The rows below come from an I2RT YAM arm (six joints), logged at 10 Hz.
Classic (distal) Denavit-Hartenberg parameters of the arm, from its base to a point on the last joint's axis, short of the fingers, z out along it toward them. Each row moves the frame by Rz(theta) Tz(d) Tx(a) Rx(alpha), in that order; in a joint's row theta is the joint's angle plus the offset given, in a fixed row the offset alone. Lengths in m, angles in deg.
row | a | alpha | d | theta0
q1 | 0.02 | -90 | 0.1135 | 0
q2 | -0.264 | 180 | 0 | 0
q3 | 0.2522 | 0 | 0 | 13.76
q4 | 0.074 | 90 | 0 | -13.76
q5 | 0 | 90 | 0 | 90
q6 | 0 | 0 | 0.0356 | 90
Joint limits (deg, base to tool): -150..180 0..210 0..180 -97..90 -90..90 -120..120
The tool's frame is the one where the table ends.
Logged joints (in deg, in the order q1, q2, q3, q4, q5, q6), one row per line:
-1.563, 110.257, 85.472, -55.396, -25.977, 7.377
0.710, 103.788, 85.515, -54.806, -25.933, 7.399
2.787, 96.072, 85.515, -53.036, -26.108, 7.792
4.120, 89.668, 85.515, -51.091, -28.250, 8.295
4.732, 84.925, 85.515, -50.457, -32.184, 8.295
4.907, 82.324, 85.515, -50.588, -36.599, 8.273
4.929, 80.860, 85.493, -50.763, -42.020, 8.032
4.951, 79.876, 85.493, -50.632, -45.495, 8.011
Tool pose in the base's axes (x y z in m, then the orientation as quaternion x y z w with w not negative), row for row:
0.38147, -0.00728, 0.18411, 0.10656, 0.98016, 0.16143, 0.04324
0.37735, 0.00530, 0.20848, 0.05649, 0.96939, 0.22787, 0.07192
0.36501, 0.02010, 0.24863, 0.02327, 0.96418, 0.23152, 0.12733
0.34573, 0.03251, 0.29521, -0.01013, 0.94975, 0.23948, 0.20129
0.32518, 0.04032, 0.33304, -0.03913, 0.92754, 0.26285, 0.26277
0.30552, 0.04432, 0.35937, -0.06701, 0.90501, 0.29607, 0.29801
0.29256, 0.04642, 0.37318, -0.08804, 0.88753, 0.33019, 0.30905
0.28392, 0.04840, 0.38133, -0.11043, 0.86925, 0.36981, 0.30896
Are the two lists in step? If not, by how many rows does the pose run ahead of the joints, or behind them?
The pose runs 1 row behind the joints: the pose in row i belongs to the joints in row i - 1.
